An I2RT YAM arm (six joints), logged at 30 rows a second.
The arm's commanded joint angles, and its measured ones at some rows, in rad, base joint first. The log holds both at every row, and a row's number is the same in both.
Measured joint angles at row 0:
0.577 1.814 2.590 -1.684 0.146 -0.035
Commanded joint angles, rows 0 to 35:
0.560 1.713 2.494 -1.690 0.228 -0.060
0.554 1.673 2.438 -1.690 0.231 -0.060
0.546 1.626 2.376 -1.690 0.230 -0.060
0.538 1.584 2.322 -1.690 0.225 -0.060
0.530 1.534 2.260 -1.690 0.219 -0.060
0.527 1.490 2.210 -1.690 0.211 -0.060
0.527 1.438 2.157 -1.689 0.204 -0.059
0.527 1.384 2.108 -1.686 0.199 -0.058
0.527 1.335 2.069 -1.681 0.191 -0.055
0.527 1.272 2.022 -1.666 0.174 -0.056
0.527 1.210 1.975 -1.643 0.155 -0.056
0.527 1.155 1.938 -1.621 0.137 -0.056
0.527 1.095 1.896 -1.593 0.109 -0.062
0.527 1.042 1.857 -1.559 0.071 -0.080
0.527 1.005 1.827 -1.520 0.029 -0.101
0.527 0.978 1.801 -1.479 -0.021 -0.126
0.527 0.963 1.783 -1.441 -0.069 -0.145
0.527 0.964 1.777 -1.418 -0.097 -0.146
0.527 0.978 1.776 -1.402 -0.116 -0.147
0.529 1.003 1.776 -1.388 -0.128 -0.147
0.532 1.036 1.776 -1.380 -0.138 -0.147
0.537 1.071 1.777 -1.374 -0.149 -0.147
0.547 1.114 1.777 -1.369 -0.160 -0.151
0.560 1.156 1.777 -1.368 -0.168 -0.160
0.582 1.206 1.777 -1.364 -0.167 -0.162
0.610 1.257 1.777 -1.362 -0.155 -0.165
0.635 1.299 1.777 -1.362 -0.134 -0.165
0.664 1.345 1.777 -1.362 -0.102 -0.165
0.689 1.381 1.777 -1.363 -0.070 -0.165
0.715 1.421 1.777 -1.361 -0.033 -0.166
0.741 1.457 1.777 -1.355 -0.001 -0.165
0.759 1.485 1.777 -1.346 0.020 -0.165
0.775 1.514 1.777 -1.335 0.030 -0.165
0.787 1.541 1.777 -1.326 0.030 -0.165
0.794 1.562 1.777 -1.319 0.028 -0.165
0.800 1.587 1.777 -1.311 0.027 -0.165
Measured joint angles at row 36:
0.781 1.577 1.771 -1.320 -0.017 -0.152
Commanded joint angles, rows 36 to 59:
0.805 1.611 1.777 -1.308 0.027 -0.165
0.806 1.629 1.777 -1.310 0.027 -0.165
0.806 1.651 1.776 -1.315 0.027 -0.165
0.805 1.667 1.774 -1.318 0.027 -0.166
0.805 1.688 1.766 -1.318 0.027 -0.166
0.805 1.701 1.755 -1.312 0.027 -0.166
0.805 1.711 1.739 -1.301 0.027 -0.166
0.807 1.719 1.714 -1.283 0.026 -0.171
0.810 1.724 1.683 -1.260 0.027 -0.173
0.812 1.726 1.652 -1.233 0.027 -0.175
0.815 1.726 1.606 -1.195 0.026 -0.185
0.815 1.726 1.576 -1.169 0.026 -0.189
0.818 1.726 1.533 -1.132 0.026 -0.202
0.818 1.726 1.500 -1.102 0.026 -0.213
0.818 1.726 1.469 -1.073 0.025 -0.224
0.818 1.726 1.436 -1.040 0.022 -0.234
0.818 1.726 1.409 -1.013 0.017 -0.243
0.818 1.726 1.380 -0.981 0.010 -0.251
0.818 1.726 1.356 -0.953 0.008 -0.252
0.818 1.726 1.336 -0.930 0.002 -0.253
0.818 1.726 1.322 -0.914 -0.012 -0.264
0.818 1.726 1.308 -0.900 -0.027 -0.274
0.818 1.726 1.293 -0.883 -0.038 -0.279
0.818 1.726 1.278 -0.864 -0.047 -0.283
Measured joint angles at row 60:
0.808 1.721 1.311 -0.890 -0.004 -0.241
